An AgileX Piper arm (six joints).
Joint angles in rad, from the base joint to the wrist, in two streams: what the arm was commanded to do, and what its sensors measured. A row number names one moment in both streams.
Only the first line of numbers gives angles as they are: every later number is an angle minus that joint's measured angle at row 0.
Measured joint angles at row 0: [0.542, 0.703, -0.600, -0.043, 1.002, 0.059]
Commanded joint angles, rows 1 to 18: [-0.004, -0.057, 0.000, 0.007, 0.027, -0.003]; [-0.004, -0.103, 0.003, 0.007, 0.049, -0.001]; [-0.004, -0.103, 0.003, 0.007, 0.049, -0.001]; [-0.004, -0.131, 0.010, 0.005, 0.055, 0.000]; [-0.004, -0.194, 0.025, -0.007, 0.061, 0.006]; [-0.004, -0.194, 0.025, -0.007, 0.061, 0.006]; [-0.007, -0.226, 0.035, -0.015, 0.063, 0.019]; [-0.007, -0.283, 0.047, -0.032, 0.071, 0.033]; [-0.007, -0.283, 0.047, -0.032, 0.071, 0.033]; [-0.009, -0.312, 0.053, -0.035, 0.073, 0.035]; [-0.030, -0.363, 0.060, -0.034, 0.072, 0.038]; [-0.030, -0.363, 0.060, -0.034, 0.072, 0.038]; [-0.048, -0.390, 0.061, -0.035, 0.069, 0.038]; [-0.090, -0.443, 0.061, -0.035, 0.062, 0.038]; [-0.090, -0.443, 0.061, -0.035, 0.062, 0.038]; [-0.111, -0.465, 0.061, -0.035, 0.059, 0.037]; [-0.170, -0.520, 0.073, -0.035, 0.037, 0.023]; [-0.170, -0.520, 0.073, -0.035, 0.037, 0.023]
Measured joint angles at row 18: [-0.105, -0.458, 0.058, -0.027, 0.064, 0.029]
